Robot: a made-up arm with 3 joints. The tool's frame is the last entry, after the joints.
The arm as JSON. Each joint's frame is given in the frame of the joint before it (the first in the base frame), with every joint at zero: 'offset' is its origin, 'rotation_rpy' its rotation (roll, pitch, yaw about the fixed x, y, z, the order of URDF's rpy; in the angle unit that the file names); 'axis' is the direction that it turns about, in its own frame. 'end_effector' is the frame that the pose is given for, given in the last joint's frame.
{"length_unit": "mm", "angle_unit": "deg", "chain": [
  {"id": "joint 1", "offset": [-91.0, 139.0, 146.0], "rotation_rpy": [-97.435, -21.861, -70.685], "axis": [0.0, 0.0, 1.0]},
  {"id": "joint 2", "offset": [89.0, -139.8, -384.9], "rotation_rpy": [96.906, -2.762, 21.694], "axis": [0.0, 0.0, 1.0]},
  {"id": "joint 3", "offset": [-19.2, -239.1, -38.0], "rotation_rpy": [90.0, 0.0, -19.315], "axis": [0.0, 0.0, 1.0]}
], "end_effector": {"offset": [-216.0, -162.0, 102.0], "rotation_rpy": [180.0, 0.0, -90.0]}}
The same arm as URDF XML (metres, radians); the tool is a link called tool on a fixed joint. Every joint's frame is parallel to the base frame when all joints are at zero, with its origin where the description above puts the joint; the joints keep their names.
<robot name="arm">
<joint name="tool_joint" type="fixed"><parent link="link3"/><child link="tool"/><origin xyz="-0.1020 0.2160 -0.1620" rpy="0.0000 1.5708 0.0000"/></joint>
<joint name="joint 3" type="continuous"><parent link="link2"/><child link="link3"/><origin xyz="-0.2320 -0.0610 -0.0380"/><axis xyz="-1 0 0"/></joint>
<joint name="joint 2" type="continuous"><parent link="link1"/><child link="link2"/><origin xyz="-0.3390 -0.1320 0.2080"/><axis xyz="0 0 1"/></joint>
<joint name="joint 1" type="continuous"><parent link="base_link"/><child link="link1"/><origin xyz="-0.0910 0.1390 0.1460"/><axis xyz="0.951718 0.282505 -0.120102"/></joint>
<link name="base_link"/>
<link name="link1"/>
<link name="link2"/>
<link name="link3"/>
<link name="tool"/>
</robot>

